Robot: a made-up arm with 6 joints.
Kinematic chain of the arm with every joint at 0, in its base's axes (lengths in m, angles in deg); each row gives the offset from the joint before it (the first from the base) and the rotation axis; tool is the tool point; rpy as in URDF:
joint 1: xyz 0 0 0.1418 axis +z
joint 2: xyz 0 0 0 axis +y
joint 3: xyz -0.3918 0 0.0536 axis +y
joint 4: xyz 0.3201 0 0.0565 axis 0.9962 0 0.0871
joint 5: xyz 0 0 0 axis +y
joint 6: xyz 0.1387 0 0.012 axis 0.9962 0 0.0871
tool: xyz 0 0 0 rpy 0 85 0
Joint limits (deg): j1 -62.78..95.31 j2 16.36..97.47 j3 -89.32..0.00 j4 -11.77..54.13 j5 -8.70..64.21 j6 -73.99..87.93
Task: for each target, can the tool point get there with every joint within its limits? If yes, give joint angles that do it. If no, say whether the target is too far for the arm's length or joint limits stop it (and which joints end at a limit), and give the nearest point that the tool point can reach.
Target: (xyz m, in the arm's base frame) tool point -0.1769 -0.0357 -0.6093
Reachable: no: joint limits stop it (at a limit: joint 1, joint 2, joint 3, joint 4) | nearest point -0.0361 0.0897 0.0646 | short by 0.700 m
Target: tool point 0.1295 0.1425 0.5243
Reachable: yes | joints 50.72 45.92 -58.17 -6.07 42.66 30.18
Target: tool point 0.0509 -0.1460 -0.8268
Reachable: no: too far | nearest point 0.0537 -0.1109 0.0595 | short by 0.887 m
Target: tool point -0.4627 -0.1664 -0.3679
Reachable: no: joint limits stop it (at a limit: joint 1, joint 2, joint 3, joint 4) | nearest point -0.0802 0.0526 0.0970 | short by 0.641 m
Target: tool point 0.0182 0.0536 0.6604
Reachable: yes | joints 18.79 29.14 -64.41 47.88 25.72 -39.72
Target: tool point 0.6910 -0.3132 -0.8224
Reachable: no: too far | nearest point 0.2798 -0.1268 0.1058 | short by 1.032 m
